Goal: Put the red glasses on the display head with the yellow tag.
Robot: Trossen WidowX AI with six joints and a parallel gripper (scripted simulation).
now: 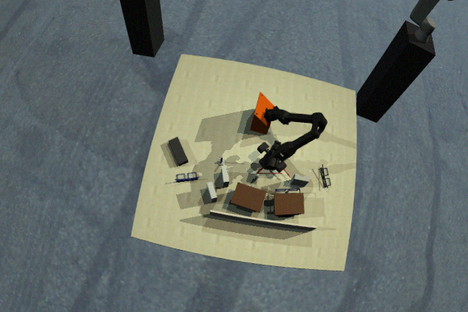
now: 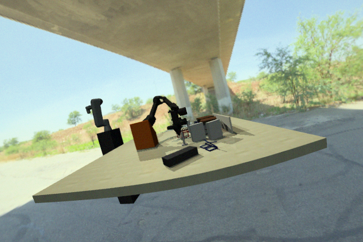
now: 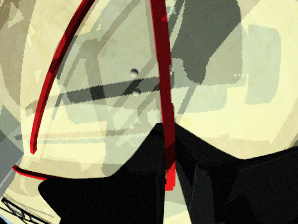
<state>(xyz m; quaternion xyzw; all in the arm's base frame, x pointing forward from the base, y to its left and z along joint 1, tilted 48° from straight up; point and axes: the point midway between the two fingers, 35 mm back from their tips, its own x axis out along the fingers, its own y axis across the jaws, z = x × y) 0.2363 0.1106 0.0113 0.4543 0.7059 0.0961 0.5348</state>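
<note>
My gripper tip is 7 cm short of the grey peg stand, 27 cm to the left of it and 1 cm below it. The rest, counted from my gripper tip: display head: 21 cm ahead, 15 cm to the left, 4 cm above; then low white wall: 36 cm ahead, 6 cm to the left, 4 cm above; then black box: 9 cm ahead, 52 cm to the right.
</note>
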